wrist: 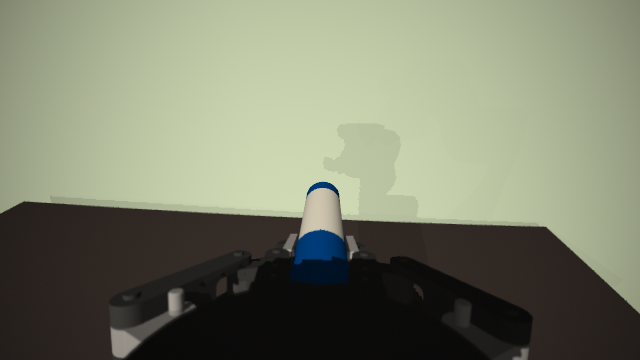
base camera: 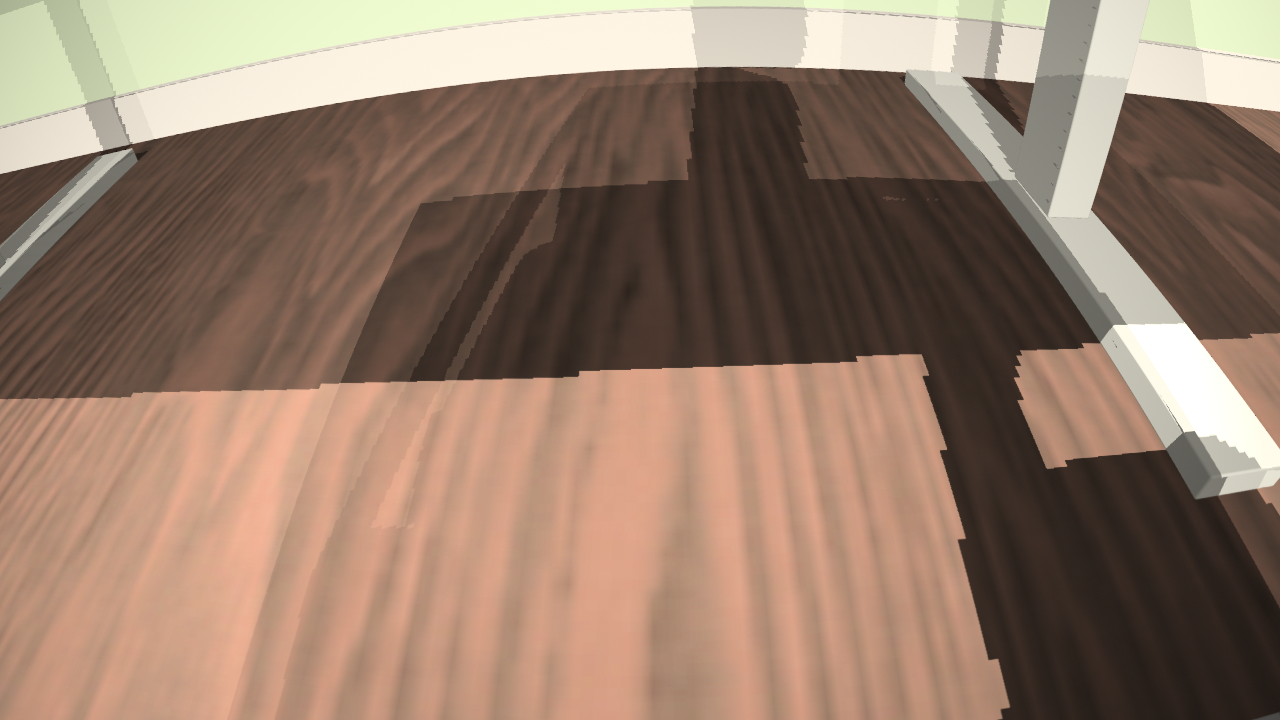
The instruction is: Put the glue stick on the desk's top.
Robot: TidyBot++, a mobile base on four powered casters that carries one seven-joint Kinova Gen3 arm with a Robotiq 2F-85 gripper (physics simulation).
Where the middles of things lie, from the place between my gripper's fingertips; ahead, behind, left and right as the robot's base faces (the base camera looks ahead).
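Labels:
There is a glue stick (wrist: 320, 257) that I see 20 mm above my hand.

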